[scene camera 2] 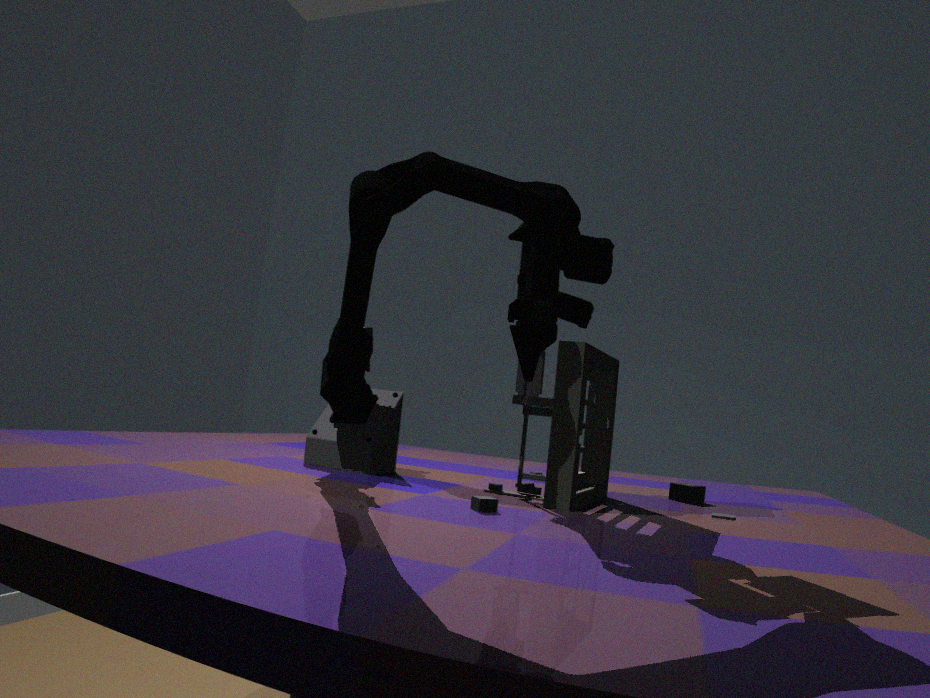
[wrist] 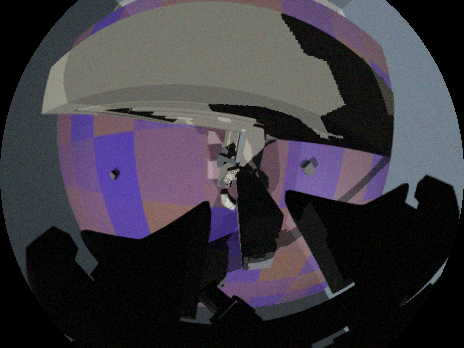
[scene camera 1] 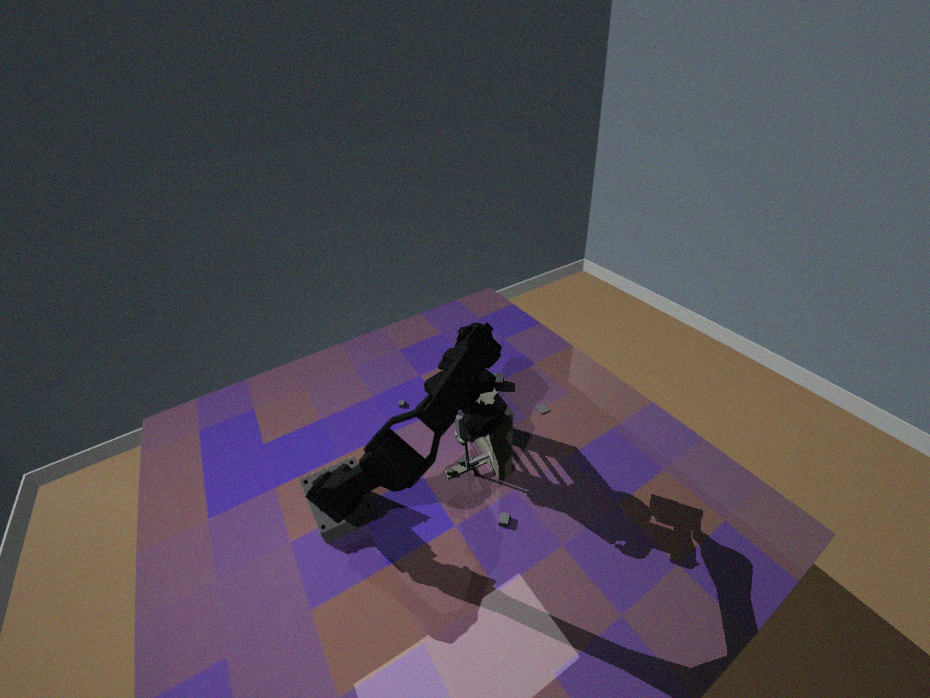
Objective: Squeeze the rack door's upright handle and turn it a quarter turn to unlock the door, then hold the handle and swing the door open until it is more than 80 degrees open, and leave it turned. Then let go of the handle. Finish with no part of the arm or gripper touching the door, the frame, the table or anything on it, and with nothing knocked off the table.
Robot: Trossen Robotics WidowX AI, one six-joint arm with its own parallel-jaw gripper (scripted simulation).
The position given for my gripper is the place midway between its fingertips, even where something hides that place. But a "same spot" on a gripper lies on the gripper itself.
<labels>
my gripper: scene camera 2; wrist; scene camera 1 464, 428
same spot on my gripper: [scene camera 2: 530, 338] = [wrist: 338, 250]
</labels>
